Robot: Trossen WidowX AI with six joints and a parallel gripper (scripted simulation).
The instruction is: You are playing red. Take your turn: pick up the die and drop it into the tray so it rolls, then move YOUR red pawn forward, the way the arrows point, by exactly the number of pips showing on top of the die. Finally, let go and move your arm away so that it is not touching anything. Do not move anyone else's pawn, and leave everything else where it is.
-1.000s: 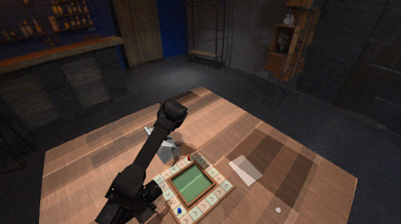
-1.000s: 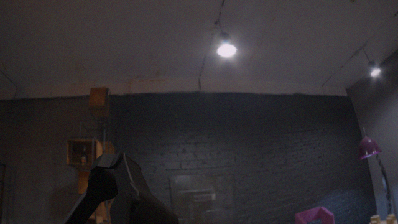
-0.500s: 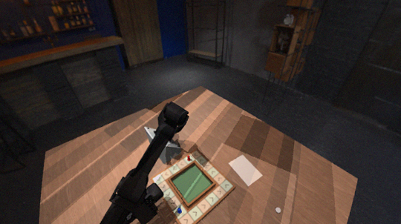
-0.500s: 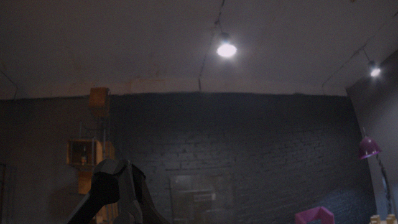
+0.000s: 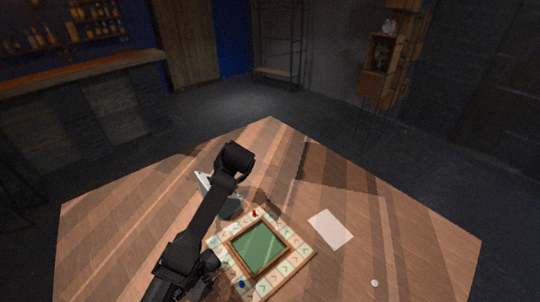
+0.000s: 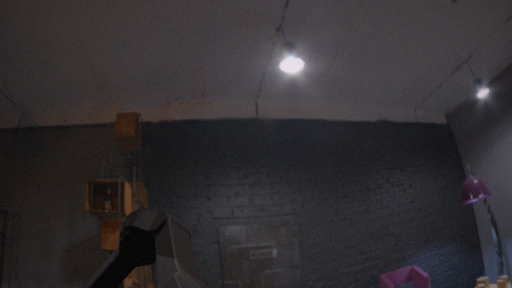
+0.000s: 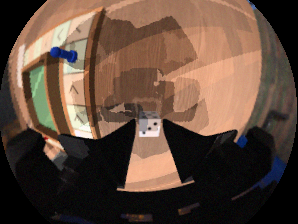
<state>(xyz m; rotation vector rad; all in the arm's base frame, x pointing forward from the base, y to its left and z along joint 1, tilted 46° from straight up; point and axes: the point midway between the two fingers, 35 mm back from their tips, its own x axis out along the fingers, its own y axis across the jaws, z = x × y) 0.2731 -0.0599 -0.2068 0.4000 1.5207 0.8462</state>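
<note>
My gripper tip is now 140 mm past the red pawn, 280 mm to the right of it and 20 mm below it. The rest, counted from my gripper tip: die right at my gripper tip; then blue pawn 60 mm ahead, 120 mm to the left, 20 mm above; then green tray 20 mm behind, 230 mm to the left.
</note>
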